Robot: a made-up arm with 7 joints. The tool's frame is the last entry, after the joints.
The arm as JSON. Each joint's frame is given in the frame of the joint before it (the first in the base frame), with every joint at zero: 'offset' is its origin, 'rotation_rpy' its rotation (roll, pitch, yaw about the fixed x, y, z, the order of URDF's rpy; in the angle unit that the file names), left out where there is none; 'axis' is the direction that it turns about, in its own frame. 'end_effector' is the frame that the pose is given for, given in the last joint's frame.
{
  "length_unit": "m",
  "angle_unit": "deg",
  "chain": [
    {
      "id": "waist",
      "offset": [
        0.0,
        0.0,
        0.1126
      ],
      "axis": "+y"
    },
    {
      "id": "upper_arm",
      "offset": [
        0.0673,
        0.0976,
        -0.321
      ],
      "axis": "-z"
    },
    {
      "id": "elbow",
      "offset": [
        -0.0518,
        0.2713,
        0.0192
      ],
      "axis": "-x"
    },
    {
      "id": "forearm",
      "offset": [
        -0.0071,
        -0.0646,
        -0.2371
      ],
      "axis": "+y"
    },
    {
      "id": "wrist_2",
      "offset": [
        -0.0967,
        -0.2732,
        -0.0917
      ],
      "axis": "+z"
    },
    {
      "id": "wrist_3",
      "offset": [
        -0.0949,
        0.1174,
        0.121
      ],
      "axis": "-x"
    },
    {
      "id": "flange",
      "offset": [
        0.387,
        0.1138,
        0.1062
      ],
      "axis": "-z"
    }
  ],
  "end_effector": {
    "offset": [
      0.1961,
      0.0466,
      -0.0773
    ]
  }
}
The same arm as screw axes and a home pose.
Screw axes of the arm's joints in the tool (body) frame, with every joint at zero. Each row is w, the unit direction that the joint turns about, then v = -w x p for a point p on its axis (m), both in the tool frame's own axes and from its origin. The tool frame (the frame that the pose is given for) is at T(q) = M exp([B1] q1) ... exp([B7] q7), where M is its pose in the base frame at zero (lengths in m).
B1 = (0, 1, 0, -0.4807, 0, -0.3999)
B2 = (0, 0, -1, 0.2113, -0.3326, 0)
B3 = (-1, 0, 0, 0, -0.1789, 0.06)
B4 = (0, 1, 0, 0.0582, 0, -0.3915)
B5 = (0, 0, 1, -0.2778, 0.4882, 0)
B6 = (-1, 0, 0, 0, 0.0289, -0.1604)
B7 = (0, 0, -1, 0.0466, -0.1961, 0)
M =
1 0 0 0.3999
0 1 0 0.3089
0 0 1 -0.3681
0 0 0 1

